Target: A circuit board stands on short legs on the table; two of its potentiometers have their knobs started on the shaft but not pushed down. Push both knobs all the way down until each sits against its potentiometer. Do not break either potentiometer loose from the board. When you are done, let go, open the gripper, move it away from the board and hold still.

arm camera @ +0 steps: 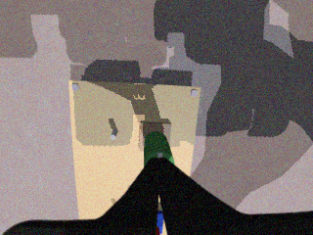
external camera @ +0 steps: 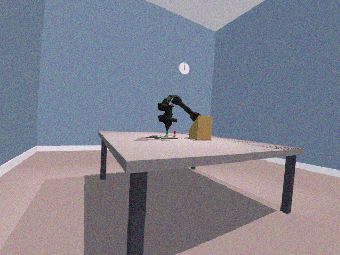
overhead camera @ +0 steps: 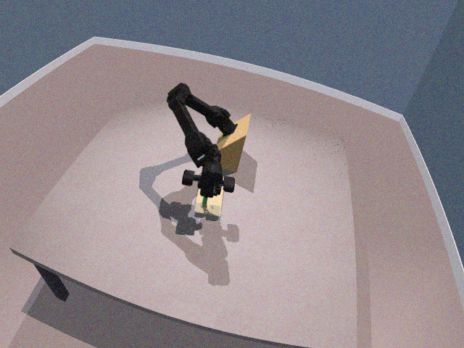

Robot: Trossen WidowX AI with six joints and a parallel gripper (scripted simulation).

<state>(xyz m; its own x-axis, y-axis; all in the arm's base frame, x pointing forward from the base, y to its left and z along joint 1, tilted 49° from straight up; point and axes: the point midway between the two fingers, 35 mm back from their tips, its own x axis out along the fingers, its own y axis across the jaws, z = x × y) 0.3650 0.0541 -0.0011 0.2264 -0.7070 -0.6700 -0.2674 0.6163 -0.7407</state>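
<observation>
Right now my gripper tip is 10 mm above the green knob. From my gripper tip the other things lie so: red knob 80 mm behind, 20 mm to the right, 10 mm below.
</observation>
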